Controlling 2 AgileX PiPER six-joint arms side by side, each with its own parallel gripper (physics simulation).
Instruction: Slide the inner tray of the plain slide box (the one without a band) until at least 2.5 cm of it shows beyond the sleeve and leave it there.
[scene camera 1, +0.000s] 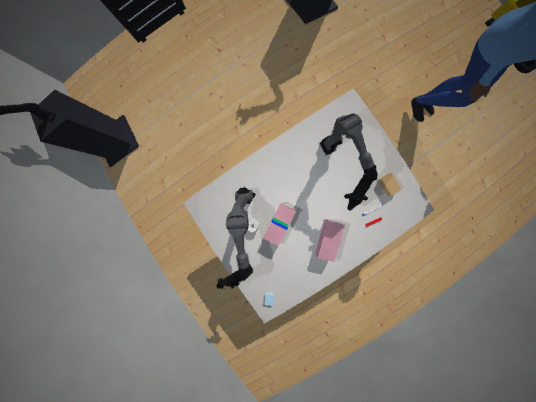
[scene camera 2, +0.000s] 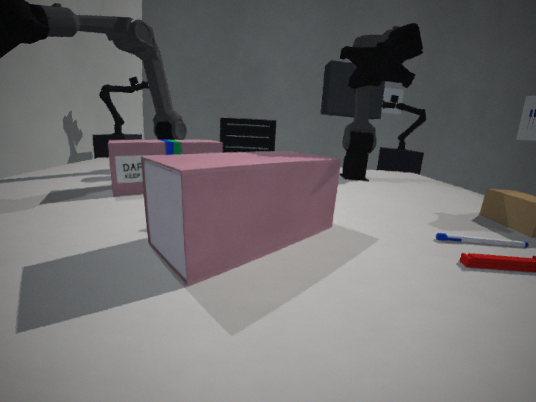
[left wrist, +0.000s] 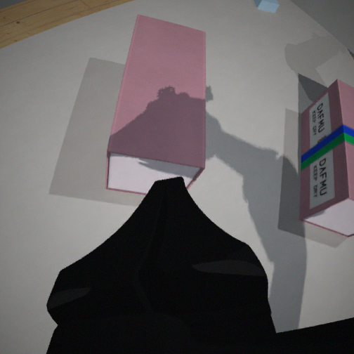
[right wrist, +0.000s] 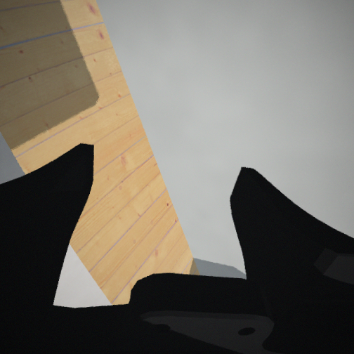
Scene:
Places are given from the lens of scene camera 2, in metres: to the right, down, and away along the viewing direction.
my left gripper (scene camera 2: 352, 82): 0.14, -0.20, 0.40
pale inner tray (scene camera 2: 163, 185): -0.10, -0.01, 0.22

